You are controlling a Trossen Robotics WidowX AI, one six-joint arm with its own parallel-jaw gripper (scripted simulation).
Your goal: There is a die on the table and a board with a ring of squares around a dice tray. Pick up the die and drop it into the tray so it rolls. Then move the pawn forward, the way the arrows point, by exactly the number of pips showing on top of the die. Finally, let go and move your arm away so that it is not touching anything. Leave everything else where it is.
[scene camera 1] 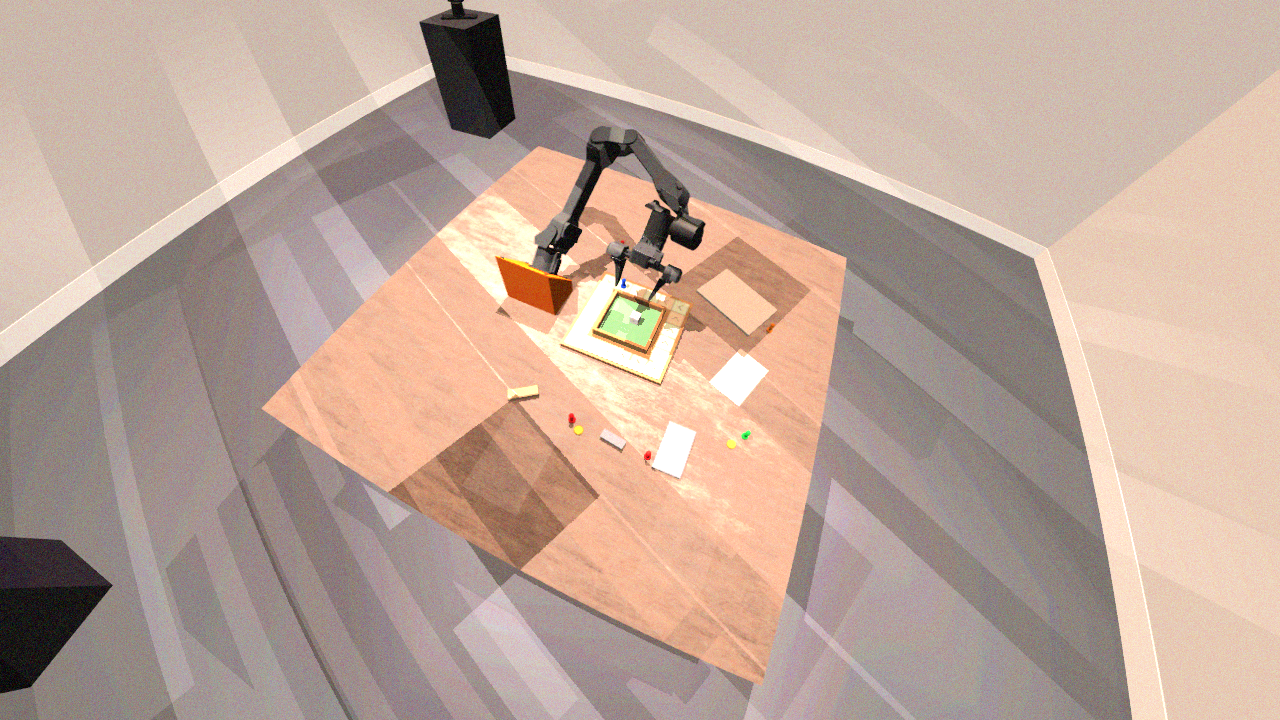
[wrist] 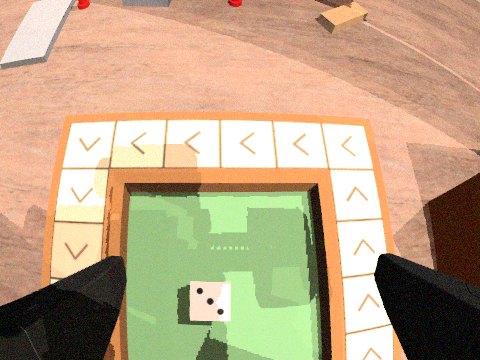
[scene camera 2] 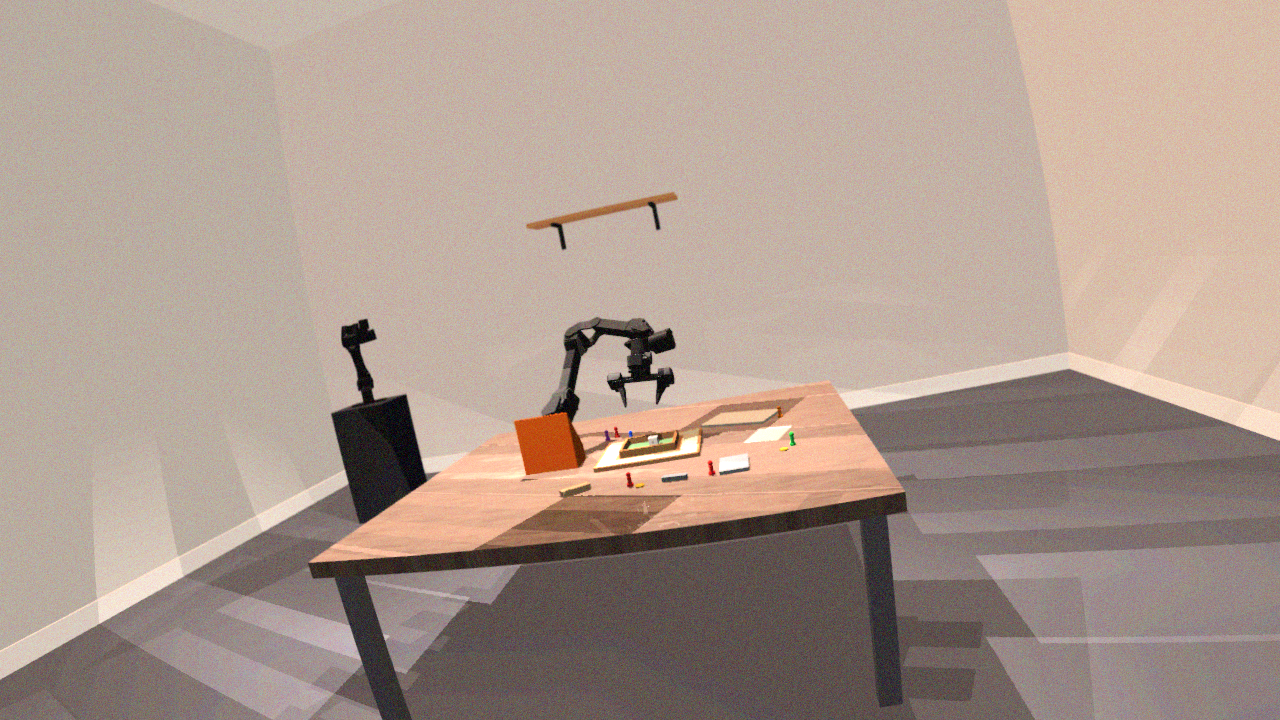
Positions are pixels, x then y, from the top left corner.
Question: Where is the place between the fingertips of my gripper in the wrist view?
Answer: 254, 272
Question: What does my gripper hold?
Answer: Nothing.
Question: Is my gripper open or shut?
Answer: Open.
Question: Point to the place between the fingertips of my gripper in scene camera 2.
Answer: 641, 405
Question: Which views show my gripper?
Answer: Scene camera 1, the wrist view and scene camera 2: all of them.
